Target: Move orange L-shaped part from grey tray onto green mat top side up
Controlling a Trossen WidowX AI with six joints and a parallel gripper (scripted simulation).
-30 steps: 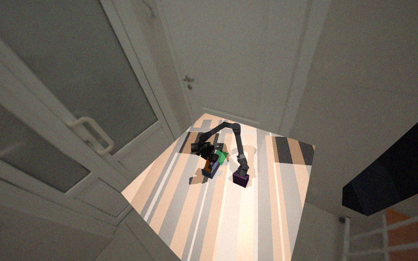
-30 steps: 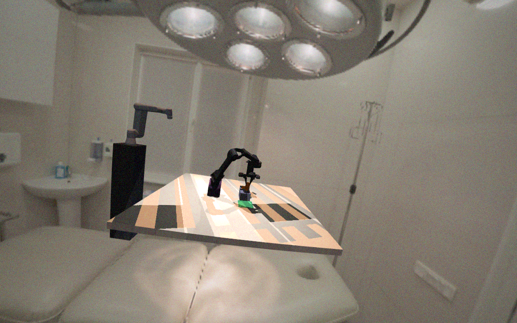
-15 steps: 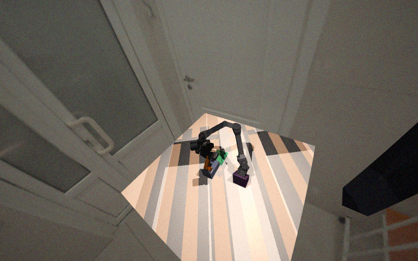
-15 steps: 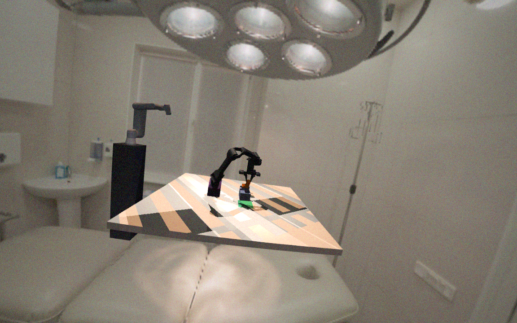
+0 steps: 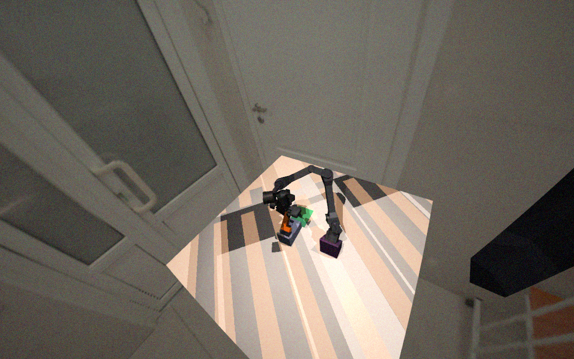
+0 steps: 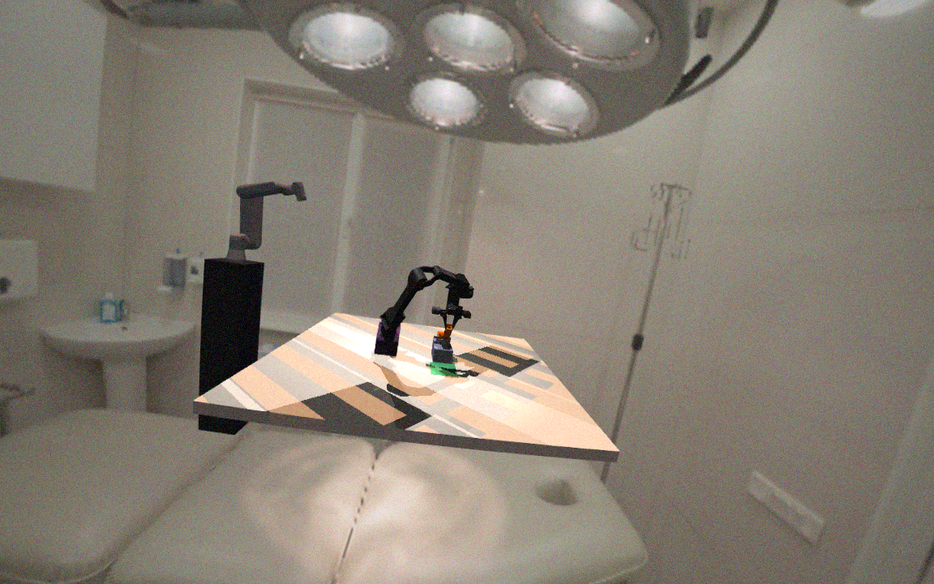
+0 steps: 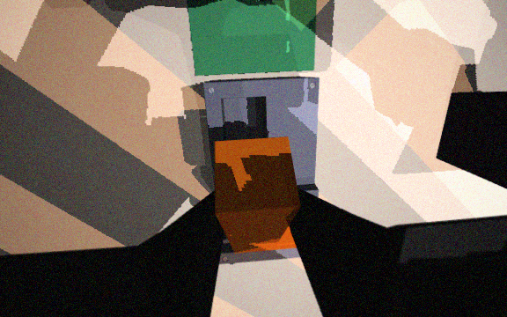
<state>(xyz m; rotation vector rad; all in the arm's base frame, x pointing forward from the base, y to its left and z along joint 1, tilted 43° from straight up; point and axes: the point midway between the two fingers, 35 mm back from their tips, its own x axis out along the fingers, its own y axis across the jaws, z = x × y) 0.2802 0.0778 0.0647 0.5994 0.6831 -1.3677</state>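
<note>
Right now my gripper tip is 13 cm to the left of the green mat and 17 cm above it. From my gripper tip the other things lie so: orange L-shaped part: 2 cm behind, 3 cm to the left, 3 cm below.
</note>
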